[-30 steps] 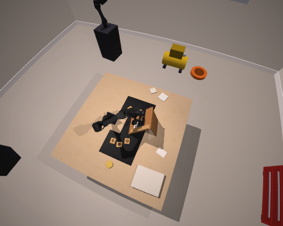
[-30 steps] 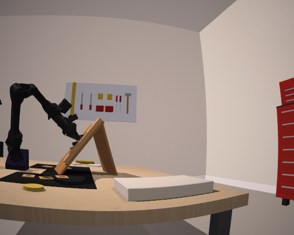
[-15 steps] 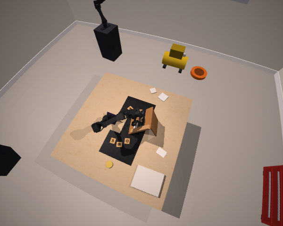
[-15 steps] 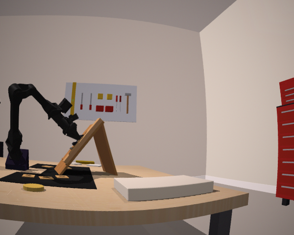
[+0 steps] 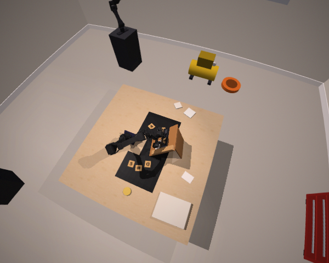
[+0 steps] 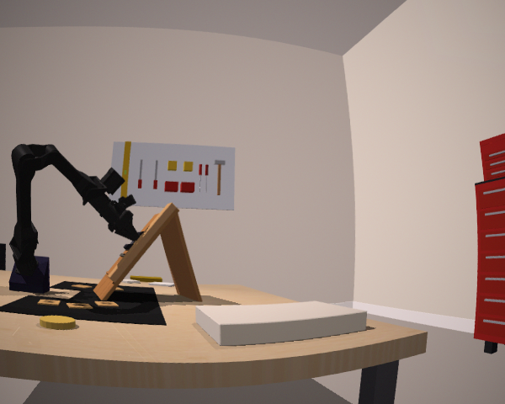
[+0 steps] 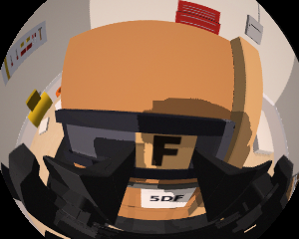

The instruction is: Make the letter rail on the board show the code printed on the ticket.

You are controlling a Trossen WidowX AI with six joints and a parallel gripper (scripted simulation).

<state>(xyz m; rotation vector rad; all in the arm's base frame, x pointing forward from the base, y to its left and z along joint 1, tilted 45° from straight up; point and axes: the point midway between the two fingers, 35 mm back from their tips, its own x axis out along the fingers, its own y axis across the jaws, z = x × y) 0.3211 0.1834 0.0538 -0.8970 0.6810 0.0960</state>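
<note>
Right now the white ticket is 50 mm behind my gripper tip, 40 mm to the right of it and 80 mm below it. From my gripper tip the other things lie so: black mat (160 mm behind, 80 mm to the right, 180 mm below); then white slab (330 mm ahead, 460 mm to the right, 160 mm below).
</note>
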